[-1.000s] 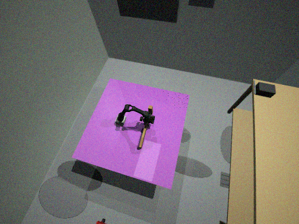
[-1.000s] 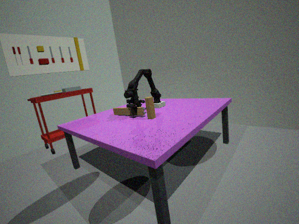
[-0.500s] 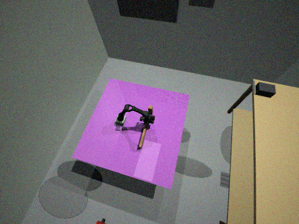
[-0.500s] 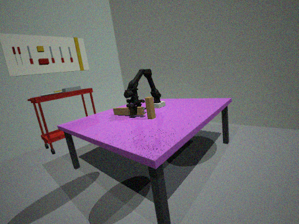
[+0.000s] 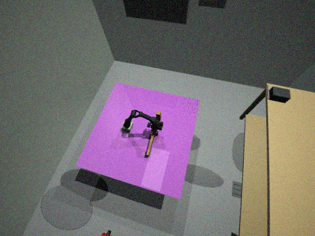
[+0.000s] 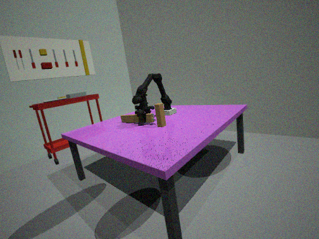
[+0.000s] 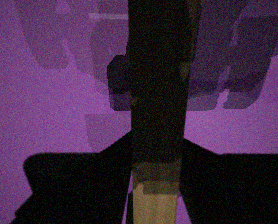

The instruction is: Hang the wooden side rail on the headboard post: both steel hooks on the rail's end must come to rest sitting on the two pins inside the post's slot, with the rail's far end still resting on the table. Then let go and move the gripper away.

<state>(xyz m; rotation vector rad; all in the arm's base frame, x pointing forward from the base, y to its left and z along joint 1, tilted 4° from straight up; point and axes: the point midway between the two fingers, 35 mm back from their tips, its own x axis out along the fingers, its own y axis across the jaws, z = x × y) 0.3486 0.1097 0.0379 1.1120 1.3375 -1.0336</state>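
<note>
The wooden headboard post lies 160 mm to the left of my gripper tip, 40 mm above it and 30 mm behind it.
</note>
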